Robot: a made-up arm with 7 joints.
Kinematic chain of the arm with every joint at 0, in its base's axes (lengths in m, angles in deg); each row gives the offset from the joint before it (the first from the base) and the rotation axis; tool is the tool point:
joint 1: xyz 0 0 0.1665 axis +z
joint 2: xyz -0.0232 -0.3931 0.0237 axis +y
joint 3: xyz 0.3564 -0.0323 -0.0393 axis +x
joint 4: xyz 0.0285 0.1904 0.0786 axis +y
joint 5: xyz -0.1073 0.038 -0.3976 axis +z
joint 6: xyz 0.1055 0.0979 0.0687 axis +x
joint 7: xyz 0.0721 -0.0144 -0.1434 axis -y
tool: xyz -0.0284 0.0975 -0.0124
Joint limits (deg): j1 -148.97..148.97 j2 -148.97..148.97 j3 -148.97..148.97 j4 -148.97..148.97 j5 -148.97..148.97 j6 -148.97..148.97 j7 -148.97..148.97
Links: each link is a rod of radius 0.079 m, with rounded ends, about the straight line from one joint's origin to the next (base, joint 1, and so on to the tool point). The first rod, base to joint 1, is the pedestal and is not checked.
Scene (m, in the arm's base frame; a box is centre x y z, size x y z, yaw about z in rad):
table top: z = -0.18
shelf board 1: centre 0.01 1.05 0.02 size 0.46 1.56 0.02 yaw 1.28
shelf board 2: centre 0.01 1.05 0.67 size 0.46 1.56 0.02 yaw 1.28
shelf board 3: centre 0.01 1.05 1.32 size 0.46 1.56 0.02 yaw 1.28
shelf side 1: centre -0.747 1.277 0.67 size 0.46 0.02 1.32 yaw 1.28
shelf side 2: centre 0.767 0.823 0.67 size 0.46 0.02 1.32 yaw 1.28
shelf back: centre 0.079 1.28 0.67 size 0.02 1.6 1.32 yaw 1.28
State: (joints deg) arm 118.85 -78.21 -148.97 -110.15 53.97 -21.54 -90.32
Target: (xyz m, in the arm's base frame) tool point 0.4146 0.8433 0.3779
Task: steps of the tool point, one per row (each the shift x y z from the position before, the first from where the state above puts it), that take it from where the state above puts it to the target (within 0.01 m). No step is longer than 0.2 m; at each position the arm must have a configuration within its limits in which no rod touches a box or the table.
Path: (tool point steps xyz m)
1: -0.0012 -0.1074 0.0136
2: -0.0394 -0.1331 0.0043
3: -0.0739 -0.1422 -0.0180
4: -0.0212 0.0909 -0.1720
5: 0.0064 0.0262 -0.1694
6: 0.0165 -0.0254 -0.1398
7: 0.0209 -0.0572 -0.0990
8: 0.0150 0.0997 -0.0449
9: 0.0286 0.0980 -0.0196
10: 0.0355 0.0948 0.0140
11: 0.0342 0.0866 0.0505

